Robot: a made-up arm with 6 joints. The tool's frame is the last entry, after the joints.
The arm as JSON. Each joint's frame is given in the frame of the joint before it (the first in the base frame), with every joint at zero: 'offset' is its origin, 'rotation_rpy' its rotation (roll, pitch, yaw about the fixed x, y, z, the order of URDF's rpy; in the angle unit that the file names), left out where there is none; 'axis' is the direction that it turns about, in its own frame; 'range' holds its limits. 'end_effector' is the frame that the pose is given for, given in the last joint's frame.
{
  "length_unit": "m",
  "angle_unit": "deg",
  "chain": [
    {
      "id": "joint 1",
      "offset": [
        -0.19,
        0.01,
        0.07
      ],
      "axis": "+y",
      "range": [
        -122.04,
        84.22
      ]
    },
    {
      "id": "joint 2",
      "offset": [
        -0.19,
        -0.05,
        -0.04
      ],
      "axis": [
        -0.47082,
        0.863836,
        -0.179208
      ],
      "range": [
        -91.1,
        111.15
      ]
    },
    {
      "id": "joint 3",
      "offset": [
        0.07,
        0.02,
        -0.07
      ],
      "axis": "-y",
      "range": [
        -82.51,
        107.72
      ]
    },
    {
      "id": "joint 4",
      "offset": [
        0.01,
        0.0,
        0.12
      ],
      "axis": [
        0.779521,
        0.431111,
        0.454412
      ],
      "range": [
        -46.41,
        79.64
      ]
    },
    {
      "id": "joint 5",
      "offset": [
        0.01,
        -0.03,
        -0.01
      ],
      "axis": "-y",
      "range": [
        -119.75,
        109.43
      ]
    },
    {
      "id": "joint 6",
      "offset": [
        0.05,
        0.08,
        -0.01
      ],
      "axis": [
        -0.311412,
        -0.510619,
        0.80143
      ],
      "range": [
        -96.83,
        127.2
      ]
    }
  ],
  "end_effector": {
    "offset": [
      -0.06,
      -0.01,
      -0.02
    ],
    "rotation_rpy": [
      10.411,
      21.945,
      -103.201
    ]
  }
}
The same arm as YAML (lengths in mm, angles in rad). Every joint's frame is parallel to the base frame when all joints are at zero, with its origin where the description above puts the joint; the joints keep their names.
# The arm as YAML. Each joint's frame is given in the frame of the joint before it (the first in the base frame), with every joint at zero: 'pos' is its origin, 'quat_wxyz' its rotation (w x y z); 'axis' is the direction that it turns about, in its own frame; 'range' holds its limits. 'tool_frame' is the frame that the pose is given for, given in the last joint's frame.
length_unit: mm
angle_unit: rad
joints:
  - joint: joint 1
    pos: [-190.0, 10.0, 70.0]
    quat_wxyz: [1.0, 0.0, 0.0, 0.0]
    axis: "+y"
    range: [-2.13, 1.4699]
  - joint: joint 2
    pos: [-190.0, -50.0, -40.0]
    quat_wxyz: [1.0, 0.0, 0.0, 0.0]
    axis: [-0.47082, 0.863836, -0.179208]
    range: [-1.59, 1.9399]
  - joint: joint 3
    pos: [70.0, 20.0, -70.0]
    quat_wxyz: [1.0, 0.0, 0.0, 0.0]
    axis: "-y"
    range: [-1.4401, 1.8801]
  - joint: joint 4
    pos: [10.0, 0.0, 120.0]
    quat_wxyz: [1.0, 0.0, 0.0, 0.0]
    axis: [0.779521, 0.431111, 0.454412]
    range: [-0.81, 1.39]
  - joint: joint 5
    pos: [10.0, -30.0, -10.0]
    quat_wxyz: [1.0, 0.0, 0.0, 0.0]
    axis: "-y"
    range: [-2.09, 1.9099]
  - joint: joint 6
    pos: [50.0, 80.0, -10.0]
    quat_wxyz: [1.0, 0.0, 0.0, 0.0]
    axis: [-0.311412, -0.510619, 0.80143]
    range: [-1.69, 2.2201]
tool_frame:
  pos: [-60.0, -10.0, -20.0]
  quat_wxyz: [0.593737, 0.203877, 0.047935, -0.776925]

